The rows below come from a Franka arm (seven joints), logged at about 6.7 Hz.
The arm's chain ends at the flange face. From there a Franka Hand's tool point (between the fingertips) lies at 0.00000 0.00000 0.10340 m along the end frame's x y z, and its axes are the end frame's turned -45 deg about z.
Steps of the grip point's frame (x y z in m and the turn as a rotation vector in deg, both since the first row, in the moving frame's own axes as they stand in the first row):
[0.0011 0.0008 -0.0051 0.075 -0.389 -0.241]
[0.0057 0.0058 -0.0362 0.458 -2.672 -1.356]
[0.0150 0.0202 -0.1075 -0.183 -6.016 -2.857]
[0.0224 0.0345 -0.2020 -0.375 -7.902 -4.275]
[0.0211 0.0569 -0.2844 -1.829 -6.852 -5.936]
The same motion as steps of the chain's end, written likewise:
[0.0019 -0.0006 -0.0051 -0.222 -0.328 -0.241]
[0.0121 -0.0028 -0.0361 -1.566 -2.213 -1.356]
[0.0321 -0.0044 -0.1069 -4.383 -4.125 -2.857]
[0.0494 -0.0023 -0.2010 -5.853 -5.322 -4.275]
[0.0610 0.0140 -0.2836 -6.138 -3.552 -5.936]

